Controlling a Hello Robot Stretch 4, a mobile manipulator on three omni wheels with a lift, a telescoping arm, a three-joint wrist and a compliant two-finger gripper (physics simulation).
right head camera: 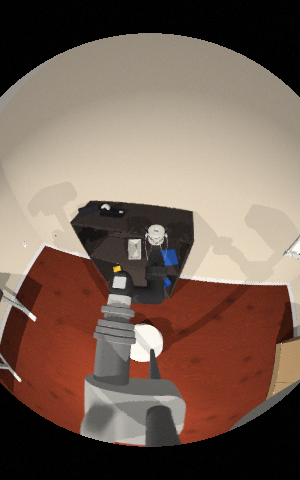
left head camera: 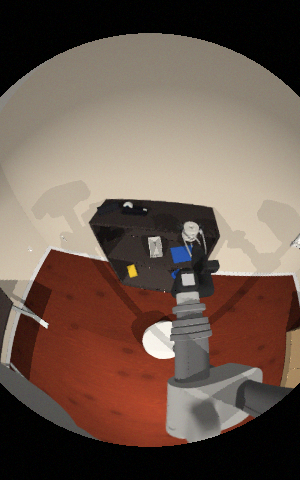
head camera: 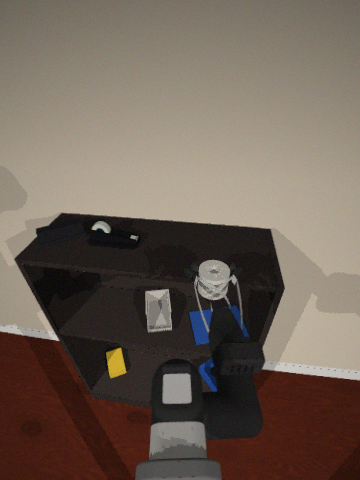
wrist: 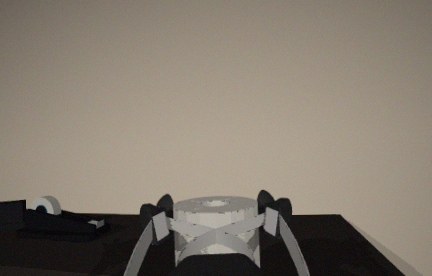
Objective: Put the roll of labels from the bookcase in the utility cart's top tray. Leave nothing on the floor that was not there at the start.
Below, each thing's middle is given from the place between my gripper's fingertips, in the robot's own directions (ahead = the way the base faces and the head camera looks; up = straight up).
My hand is 3 cm past the roll of labels (head camera: pixel 215 272) and 2 cm above it. Also, from my hand: black tape dispenser (head camera: pixel 102 235): 22 cm ahead, 29 cm to the left, 6 cm below; then blue flat item (head camera: pixel 200 332): 15 cm ahead, 8 cm to the right, 47 cm below; then grey box (head camera: pixel 158 307): 20 cm ahead, 16 cm to the left, 44 cm below.
